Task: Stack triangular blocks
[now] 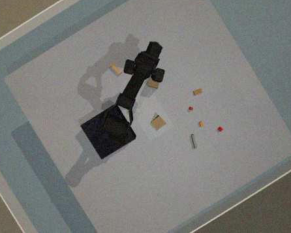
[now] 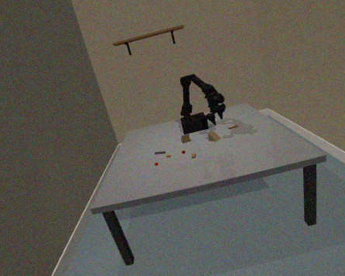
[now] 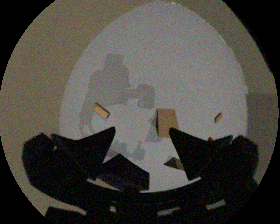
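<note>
The tan triangular block is 100 mm below my gripper tip, 60 mm to the right of it and 40 mm ahead of it. Round my gripper tip: grey bar: 460 mm to the right, 150 mm ahead, 110 mm below; orange cube: 380 mm to the right, 220 mm ahead, 110 mm below.
</note>
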